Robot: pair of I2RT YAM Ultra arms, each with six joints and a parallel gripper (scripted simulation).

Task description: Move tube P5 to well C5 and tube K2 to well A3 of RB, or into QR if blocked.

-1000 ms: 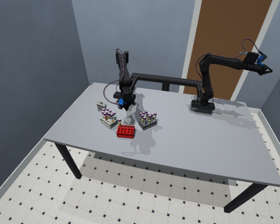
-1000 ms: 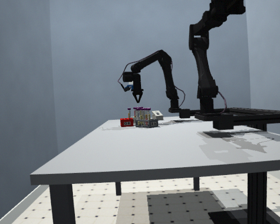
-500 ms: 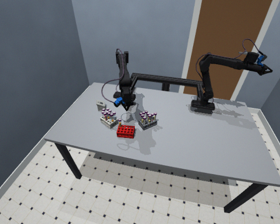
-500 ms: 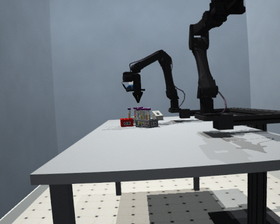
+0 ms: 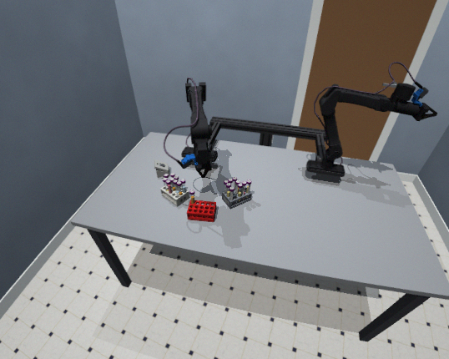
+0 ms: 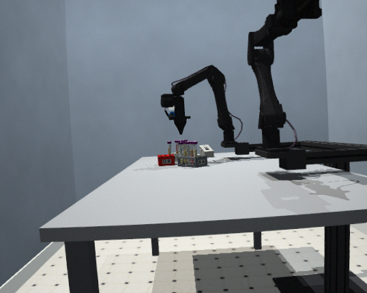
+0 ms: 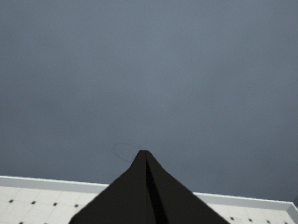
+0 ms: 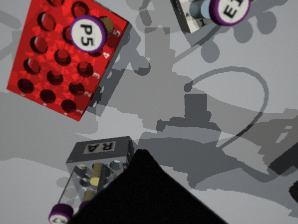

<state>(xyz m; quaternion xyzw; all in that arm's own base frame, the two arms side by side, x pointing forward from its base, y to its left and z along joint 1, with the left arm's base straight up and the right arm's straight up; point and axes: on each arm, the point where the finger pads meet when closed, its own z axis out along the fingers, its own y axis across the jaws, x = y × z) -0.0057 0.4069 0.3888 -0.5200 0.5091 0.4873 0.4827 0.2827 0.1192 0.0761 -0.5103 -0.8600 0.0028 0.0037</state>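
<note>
Now: the pale box 300 mm to the right of my right hand, 180 mm behind it and 120 mm below it. Round my right hand: grey rack RA (160 mm to the left, 140 mm below, 40 mm behind); red rack QR (140 mm below, 90 mm ahead, 10 mm to the left); white rack RB (160 mm to the right, 140 mm below).
</note>
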